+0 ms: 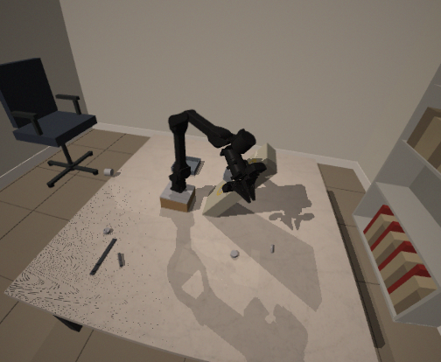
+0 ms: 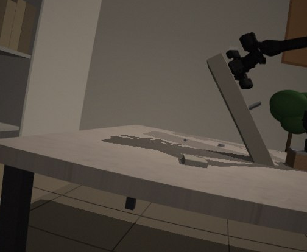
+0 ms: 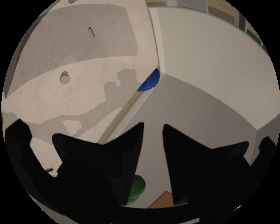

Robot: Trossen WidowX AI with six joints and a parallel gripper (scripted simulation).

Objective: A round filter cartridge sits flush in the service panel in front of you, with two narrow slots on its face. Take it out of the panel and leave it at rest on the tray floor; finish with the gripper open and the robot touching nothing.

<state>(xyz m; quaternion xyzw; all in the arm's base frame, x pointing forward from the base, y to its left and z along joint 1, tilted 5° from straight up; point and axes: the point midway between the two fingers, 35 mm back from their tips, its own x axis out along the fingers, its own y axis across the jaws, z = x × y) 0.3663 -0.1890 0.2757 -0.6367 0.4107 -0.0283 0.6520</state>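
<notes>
The round filter cartridge lies 5 cm behind my gripper tip, 26 cm to the left of it and 5 cm below it. From my gripper tip the other things lie so: grey tray (51 cm behind, 46 cm to the left, 30 cm below); small peg (13 cm ahead, 8 cm to the left, 31 cm below); grey flap (15 cm behind, 24 cm to the left, 14 cm below).
</notes>
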